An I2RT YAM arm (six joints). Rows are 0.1 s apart.
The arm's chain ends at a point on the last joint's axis. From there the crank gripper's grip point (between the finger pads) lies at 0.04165 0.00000 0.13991 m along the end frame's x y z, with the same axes.
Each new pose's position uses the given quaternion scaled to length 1; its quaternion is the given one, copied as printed.
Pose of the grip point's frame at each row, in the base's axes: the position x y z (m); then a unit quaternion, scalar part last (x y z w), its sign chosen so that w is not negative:
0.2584 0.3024 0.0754 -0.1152 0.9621 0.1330 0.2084
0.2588 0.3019 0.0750 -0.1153 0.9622 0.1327 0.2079
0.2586 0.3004 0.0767 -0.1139 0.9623 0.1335 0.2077
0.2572 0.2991 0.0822 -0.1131 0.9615 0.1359 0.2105
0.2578 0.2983 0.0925 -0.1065 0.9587 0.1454 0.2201
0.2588 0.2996 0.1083 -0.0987 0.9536 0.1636 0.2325
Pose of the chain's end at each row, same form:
0.2435 0.2668 0.2162 -0.1152 0.9621 0.1330 0.2084
0.2440 0.2664 0.2158 -0.1153 0.9622 0.1327 0.2079
0.2439 0.2647 0.2175 -0.1139 0.9623 0.1335 0.2077
0.2418 0.2626 0.2227 -0.1131 0.9615 0.1359 0.2105
0.2398 0.2586 0.2318 -0.1065 0.9587 0.1454 0.2201
0.2376 0.2542 0.2454 -0.0987 0.9536 0.1636 0.2325

